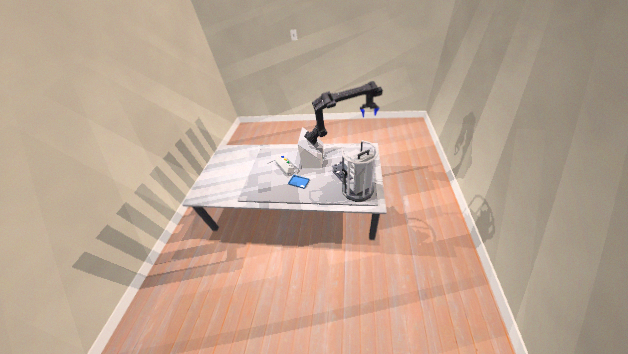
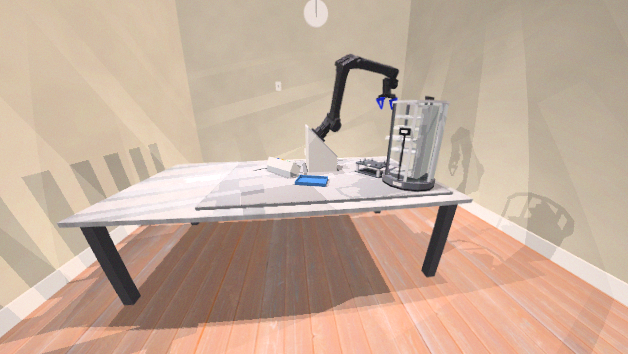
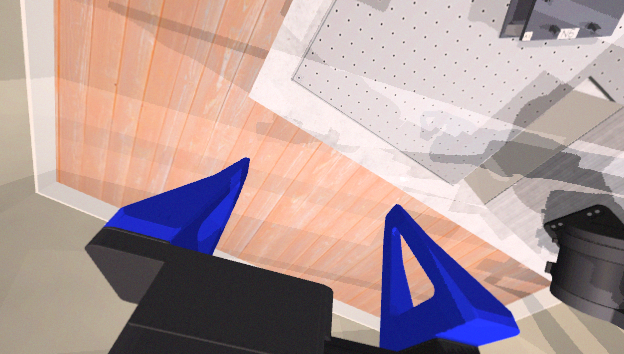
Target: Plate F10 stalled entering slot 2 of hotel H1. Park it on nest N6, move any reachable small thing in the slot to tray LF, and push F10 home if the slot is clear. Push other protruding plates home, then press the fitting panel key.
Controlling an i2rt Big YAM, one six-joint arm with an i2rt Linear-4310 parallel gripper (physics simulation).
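Frame: origin at the arm's base, x right, y ahead, z up, level; centimetres.
Seen in the pictures: gripper, between the fingertips: [image 1: 369, 116] [image 2: 386, 109] [image 3: 322, 188]; arm's base, origin of its link: [image 1: 310, 138] [image 2: 317, 136] [image 3: 597, 246].
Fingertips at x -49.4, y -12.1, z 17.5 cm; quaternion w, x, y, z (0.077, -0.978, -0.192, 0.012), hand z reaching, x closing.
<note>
Pixels of each thing's top centre, then the offset from my fingertips to it. "*": a spot on its surface instead. Level surfaces: height alone.
- hotel H1, a spot on its surface: [image 2: 409, 185] * dz -33.9, dx +6.5, dy +59.7 cm
- Nest N6, centre of its top: [image 2: 372, 160] [image 1: 342, 167] dz -29.0, dx +16.7, dy +33.0 cm
- Tray LF, centre of its top: [image 2: 311, 178] [image 1: 298, 180] dz -34.8, dx +51.9, dy +48.7 cm
- panel, centre of its top: [image 2: 282, 158] [image 1: 284, 160] dz -28.2, dx +69.7, dy +32.8 cm
- top handle, a spot on its surface: [image 1: 363, 154] * dz +1.1, dx -0.5, dy +49.1 cm
- grey perforated board, height of its surface: dz -36.5 cm
My gripper [image 1: 369, 113] [image 2: 386, 105] [image 3: 322, 188] is open and empty, high above the table's back right part, behind the hotel. The hotel H1 [image 1: 359, 198] [image 2: 409, 185] is a tall round rack with a dark base and pale shelves at the right. Several plates show as pale edges in it; which one is F10 and what lies in slot 2 are too small to tell. Nest N6 [image 1: 339, 171] [image 2: 371, 164] [image 3: 575, 20] is a dark stand left of the hotel. Tray LF [image 1: 298, 181] [image 2: 311, 180] is blue and shallow. The panel [image 1: 285, 165] [image 2: 282, 167] is a pale sloped box with small coloured keys.
The arm stands on a pale wedge-shaped base [image 1: 311, 155] [image 2: 319, 155] between the panel and the nest. The hotel's posts and top handle [image 1: 363, 154] rise from the table's right side. A grey perforated board [image 1: 260, 192] [image 2: 225, 199] [image 3: 360, 75] lies under the fixtures.
</note>
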